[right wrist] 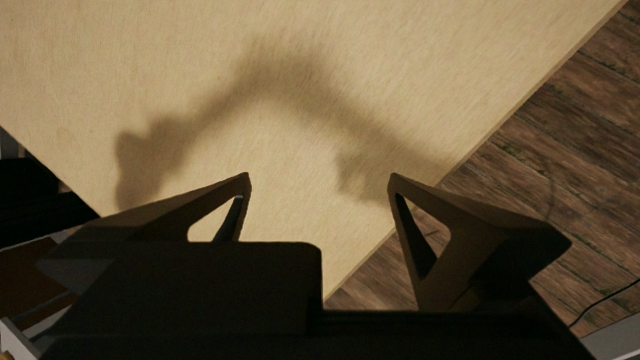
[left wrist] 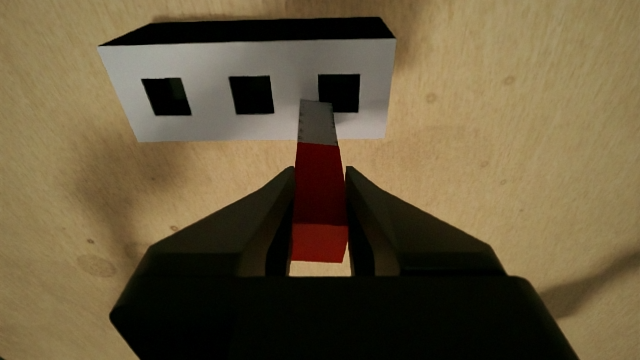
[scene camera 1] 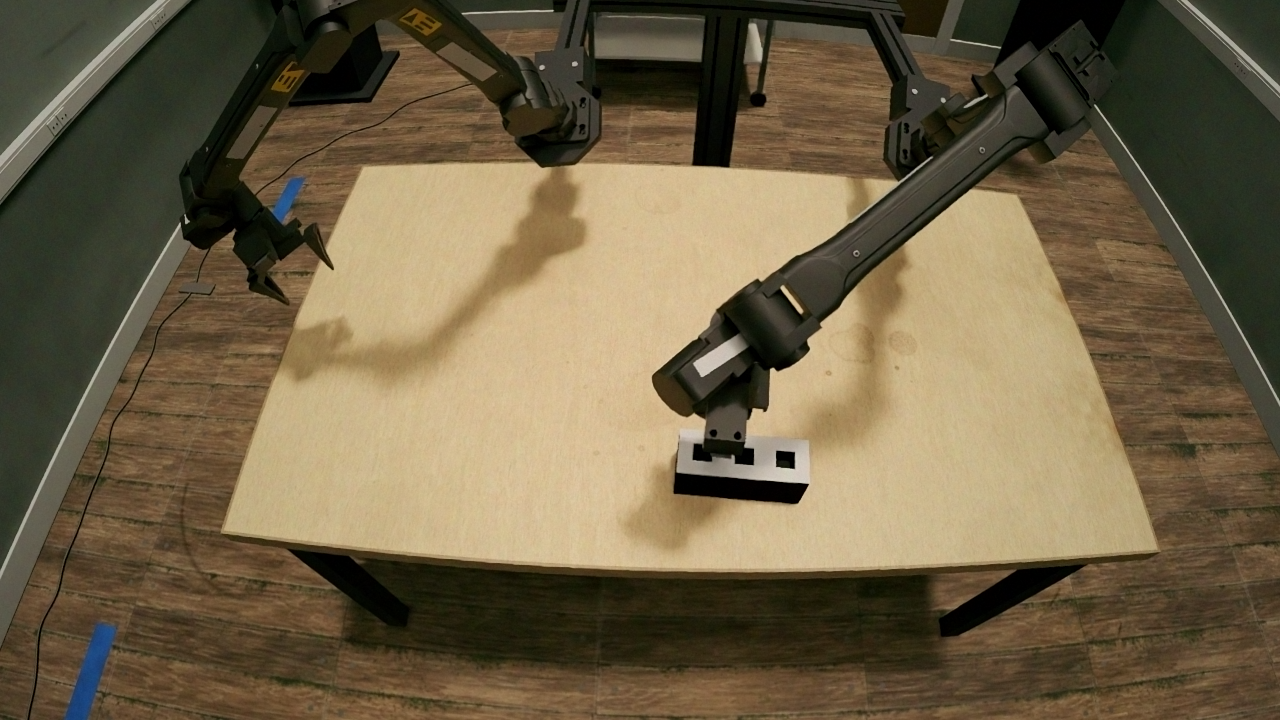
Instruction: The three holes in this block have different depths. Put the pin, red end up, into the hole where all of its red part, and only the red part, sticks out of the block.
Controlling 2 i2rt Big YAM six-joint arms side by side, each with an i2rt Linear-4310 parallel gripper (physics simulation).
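Frame: origin at the left arm's base, x ahead, y left, z up, level; centimetres.
Where they show: left gripper, fingertip midpoint: (left wrist: 320, 178); right gripper, fingertip midpoint: (right wrist: 319, 180) (scene camera 1: 310, 286); left arm's base, origin of the base link: (scene camera 1: 926, 151); right arm's base, origin of the base link: (scene camera 1: 556, 122).
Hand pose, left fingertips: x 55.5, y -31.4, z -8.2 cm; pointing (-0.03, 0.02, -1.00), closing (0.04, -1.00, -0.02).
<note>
Things, the pixels of their top centre, and the offset from my left fingertips. Level surfaces: height alone.
- block, middle of its top: (left wrist: 252, 96) (scene camera 1: 744, 456) dx -0.6, dy +4.9, dz -9.8 cm
- pin, middle of its top: (left wrist: 311, 247) dx -1.7, dy +0.2, dz +2.3 cm
- wooden table, its level: dz -17.4 cm
The block (scene camera 1: 763, 447) (left wrist: 210, 127) has a white top with three square dark holes in a row and black sides; it stands near the table's front edge. My left gripper (left wrist: 320, 178) is shut on the pin (left wrist: 320, 185), gripping its red part with the red end toward the camera. The pin's grey end shows in the left wrist view between the middle hole (left wrist: 251, 95) and the right-hand hole (left wrist: 342, 90), overlapping that hole's lower left corner. How high it is above the block I cannot tell. The hole depths are hidden in shadow. My right gripper (scene camera 1: 301, 273) (right wrist: 319, 180) is open and empty.
The wooden table (scene camera 1: 501, 483) (right wrist: 300, 150) carries the block. The right gripper hangs by the table's left edge in scene camera 1, far from the block. The left arm (scene camera 1: 921, 197) reaches over the table from the upper right. A black frame (scene camera 1: 720, 89) stands behind the table.
</note>
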